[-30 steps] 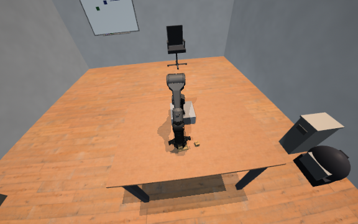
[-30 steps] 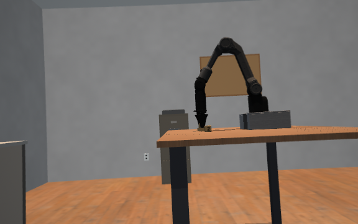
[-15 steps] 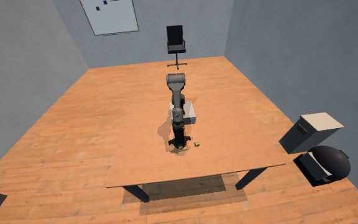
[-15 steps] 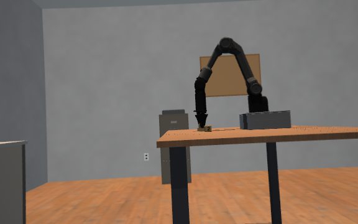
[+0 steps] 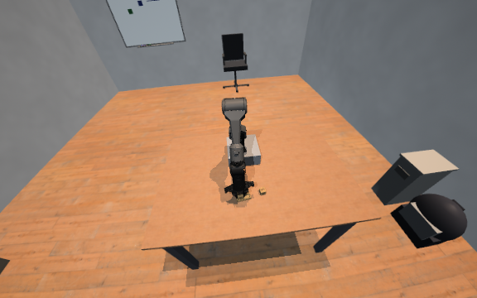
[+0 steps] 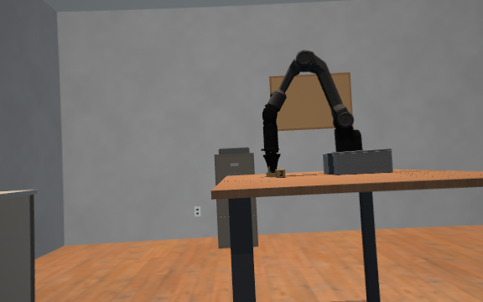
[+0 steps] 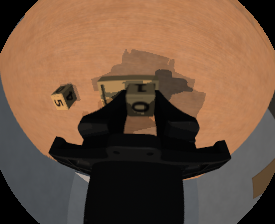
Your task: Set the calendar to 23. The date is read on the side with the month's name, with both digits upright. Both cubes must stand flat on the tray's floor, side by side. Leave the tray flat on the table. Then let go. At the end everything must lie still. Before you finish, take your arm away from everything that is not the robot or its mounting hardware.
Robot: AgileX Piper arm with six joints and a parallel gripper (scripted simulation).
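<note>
Now: the tan calendar tray 2 cm to the left of my hand and 2 cm below it. From my hand the other things lie so: tan calendar cube: right at my hand.
</note>
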